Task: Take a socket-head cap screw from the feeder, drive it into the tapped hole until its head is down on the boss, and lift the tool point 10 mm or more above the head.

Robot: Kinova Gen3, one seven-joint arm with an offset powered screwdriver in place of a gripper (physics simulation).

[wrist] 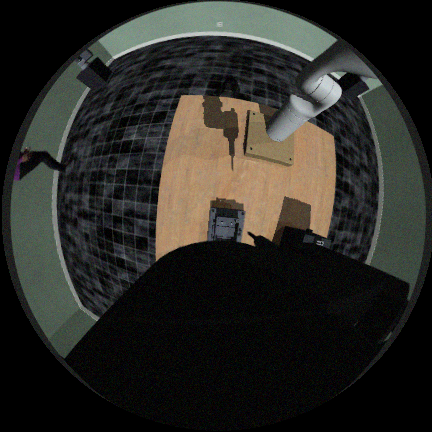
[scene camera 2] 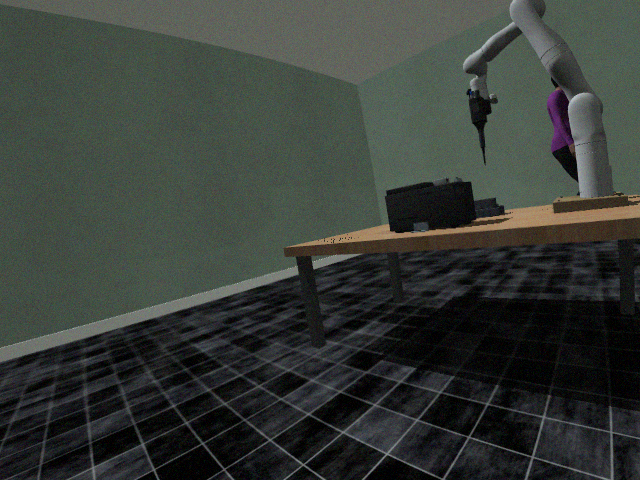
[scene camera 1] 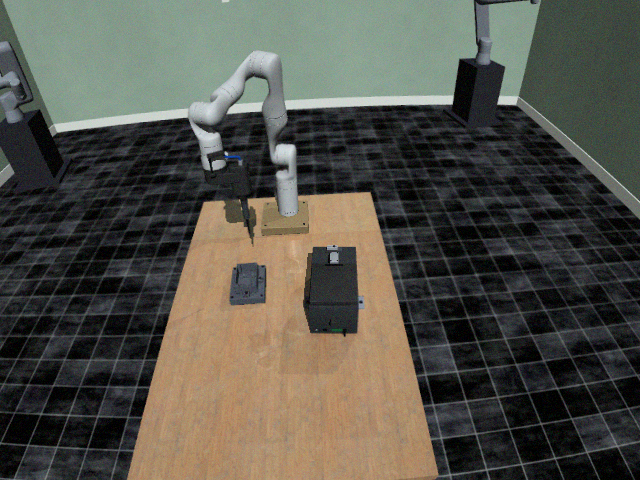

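Note:
My gripper, a black screwdriver (scene camera 1: 252, 242) (scene camera 2: 484, 163) (wrist: 250, 234), points down with its tip high above the table. In the scene camera 1 view the tip shows between the robot's base and the grey fixture. Whether a screw sits on the tip is too small to tell. The dark grey fixture with the raised boss (scene camera 1: 248, 298) (scene camera 2: 488, 208) (wrist: 226, 227) lies on the table; its tapped hole cannot be made out clearly. The black screw feeder (scene camera 1: 333, 284) (scene camera 2: 429, 207) (wrist: 294, 237) stands to its right in the scene camera 1 view, with a light metal piece (scene camera 1: 334, 256) on top.
The wooden table (scene camera 1: 279, 413) (scene camera 2: 516, 236) (wrist: 190, 175) carries the robot's base plate (scene camera 1: 285, 228) (scene camera 2: 589, 205) (wrist: 265, 156) at the back. A person in purple (scene camera 2: 558, 121) (wrist: 40, 159) is beyond the table. Two dark pedestals (scene camera 1: 478, 93) (scene camera 1: 32, 149) with other arms stand near the walls.

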